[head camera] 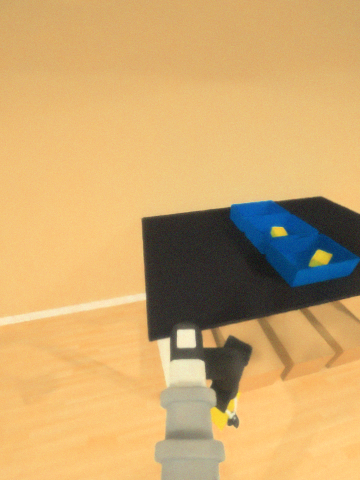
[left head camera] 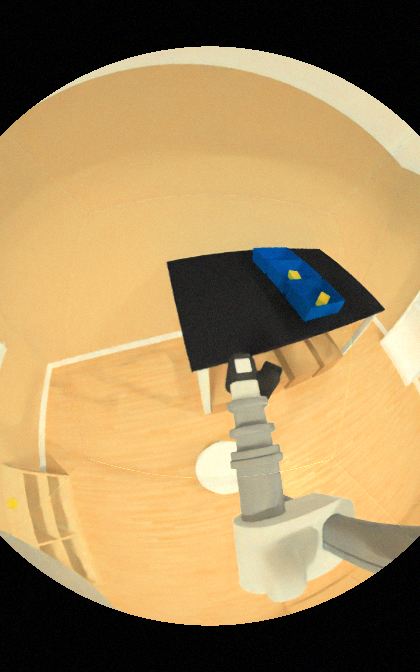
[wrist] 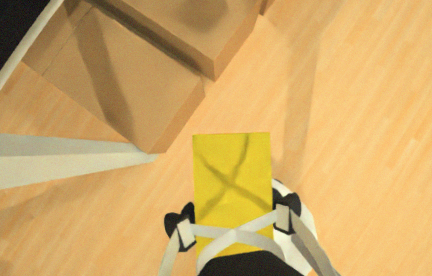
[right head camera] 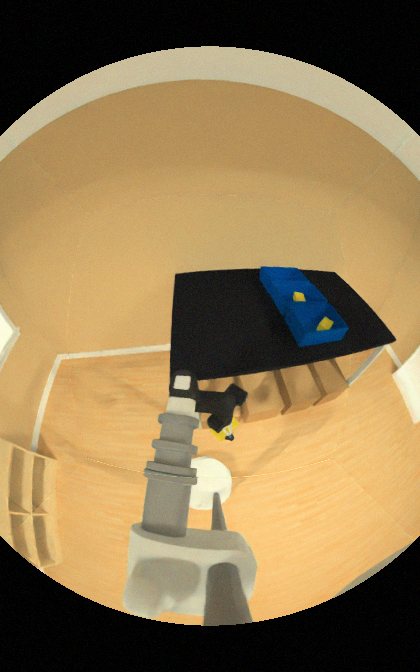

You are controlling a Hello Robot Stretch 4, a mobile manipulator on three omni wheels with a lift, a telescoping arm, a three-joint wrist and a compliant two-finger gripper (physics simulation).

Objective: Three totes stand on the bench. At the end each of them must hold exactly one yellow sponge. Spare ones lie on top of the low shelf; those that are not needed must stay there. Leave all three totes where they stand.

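Places are measured from the robot's base along level axes (x ahead, y left, z up), in metres.
Where they show: gripper, between the fingertips: [head camera: 218,411] [wrist: 231,210].
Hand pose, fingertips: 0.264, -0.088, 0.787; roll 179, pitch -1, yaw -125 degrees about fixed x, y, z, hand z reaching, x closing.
After its pixels a point has its place, as x, y, z.
My gripper [head camera: 226,418] [right head camera: 225,431] [wrist: 231,210] @(0.264, -0.088, 0.787) is shut on a yellow sponge [head camera: 218,417] @(0.242, -0.082, 0.830) [right head camera: 217,434] [wrist: 232,165] @(0.298, -0.119, 0.830), held in front of the bench [head camera: 190,270] @(0.763, -0.030, 0.886) [left head camera: 220,305] [right head camera: 220,320], off its near edge. Three blue totes stand in a row on the bench. The near tote [head camera: 325,276] @(0.672, -0.611, 0.913) [left head camera: 325,312] holds a yellow sponge [head camera: 320,258] @(0.766, -0.639, 0.934) [left head camera: 323,299]. The middle tote [head camera: 254,240] @(0.954, -0.395, 0.915) holds another sponge [head camera: 278,231] @(1.010, -0.548, 0.934) [left head camera: 294,275]. The far tote [head camera: 240,215] @(1.138, -0.358, 0.978) [left head camera: 262,257] shows no sponge; its floor is partly hidden. A spare sponge [left head camera: 12,503] lies on the low shelf [left head camera: 15,482].
Cardboard boxes [head camera: 295,340] [wrist: 135,75] stand under the bench. A white bench leg [head camera: 164,355] @(0.468, 0.093, 0.686) [wrist: 70,160] @(0.472, 0.072, 0.621) stands near the held sponge, left of it in the wrist view. A white unit [left head camera: 406,345] is at the right. My arm [head camera: 187,422] @(0.160, 0.000, 1.204) reaches toward the bench's near left part.
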